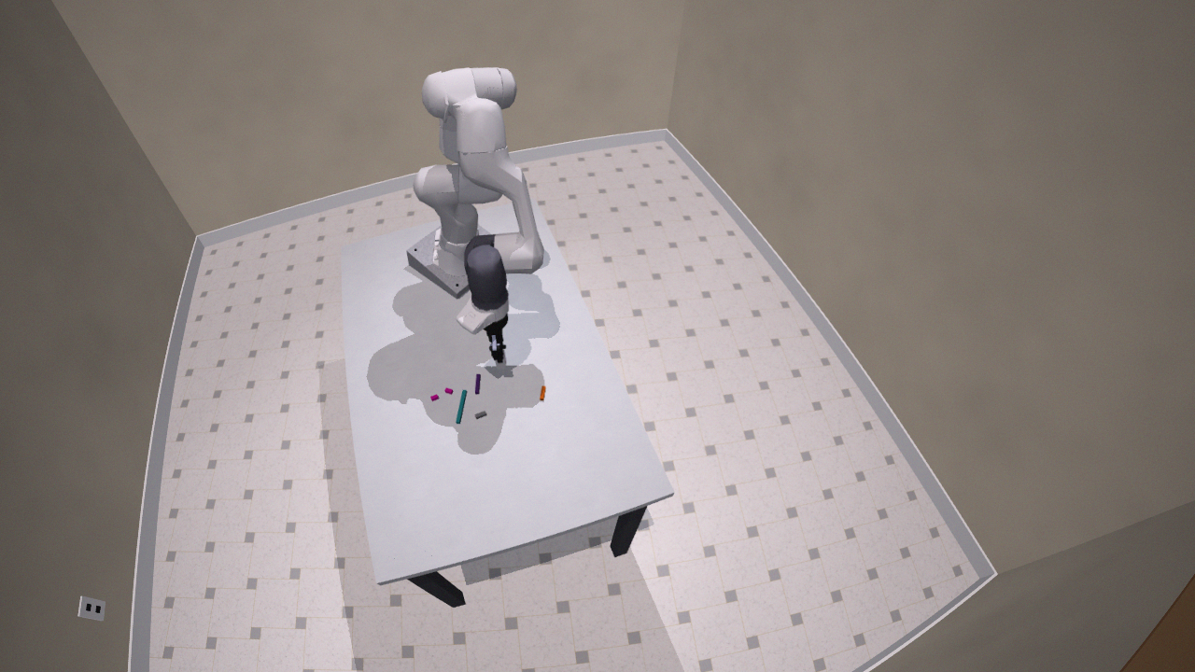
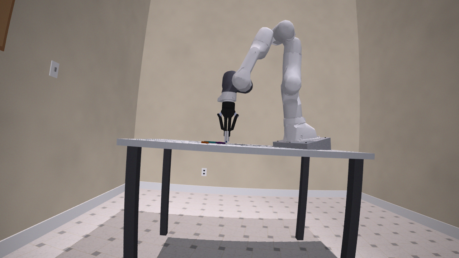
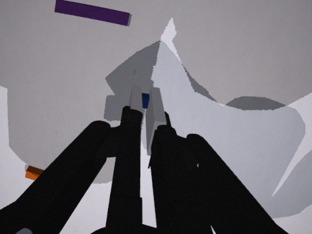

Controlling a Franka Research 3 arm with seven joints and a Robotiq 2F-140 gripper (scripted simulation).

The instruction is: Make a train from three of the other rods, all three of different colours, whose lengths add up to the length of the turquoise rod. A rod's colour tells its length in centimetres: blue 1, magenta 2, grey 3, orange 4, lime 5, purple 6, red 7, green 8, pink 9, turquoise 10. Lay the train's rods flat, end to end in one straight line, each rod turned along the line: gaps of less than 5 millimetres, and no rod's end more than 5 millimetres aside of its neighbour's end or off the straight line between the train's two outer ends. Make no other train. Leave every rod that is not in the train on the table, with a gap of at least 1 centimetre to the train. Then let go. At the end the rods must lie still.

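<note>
My gripper is now 30 mm above the blue rod. The rest, counted from my hand: orange rod 110 mm ahead, 90 mm to the left, 40 mm below; then grey rod 140 mm ahead, 90 mm to the right, 40 mm below; then purple rod 80 mm to the right, 40 mm below, 40 mm ahead.
</note>
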